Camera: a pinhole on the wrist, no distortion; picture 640 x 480 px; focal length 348.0 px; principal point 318.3 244.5 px. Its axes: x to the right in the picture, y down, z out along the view. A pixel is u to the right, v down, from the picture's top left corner.
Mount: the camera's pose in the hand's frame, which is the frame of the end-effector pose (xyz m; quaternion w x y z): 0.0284 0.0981 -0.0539 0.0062 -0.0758 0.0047 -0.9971
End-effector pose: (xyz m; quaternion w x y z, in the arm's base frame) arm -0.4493 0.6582 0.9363 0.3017 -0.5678 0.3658 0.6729
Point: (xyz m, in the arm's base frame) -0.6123 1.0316 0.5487
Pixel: 93.0 411.5
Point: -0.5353 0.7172 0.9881
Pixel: 532.9 365.5
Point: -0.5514 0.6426 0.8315
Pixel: 47.4 319.1
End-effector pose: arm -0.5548 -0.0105 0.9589 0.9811 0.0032 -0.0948 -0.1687
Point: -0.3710 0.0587 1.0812
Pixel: 61.4 174.5
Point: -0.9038 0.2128 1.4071
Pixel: 609.3 227.9
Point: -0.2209 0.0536 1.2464
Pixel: 25.4 154.0
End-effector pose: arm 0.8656 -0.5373 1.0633 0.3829 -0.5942 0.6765 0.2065
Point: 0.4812 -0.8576 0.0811
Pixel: outside the picture
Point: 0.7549 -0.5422 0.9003
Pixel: 111.0 151.2
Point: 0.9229 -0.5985 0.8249
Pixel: 35.8 460.2
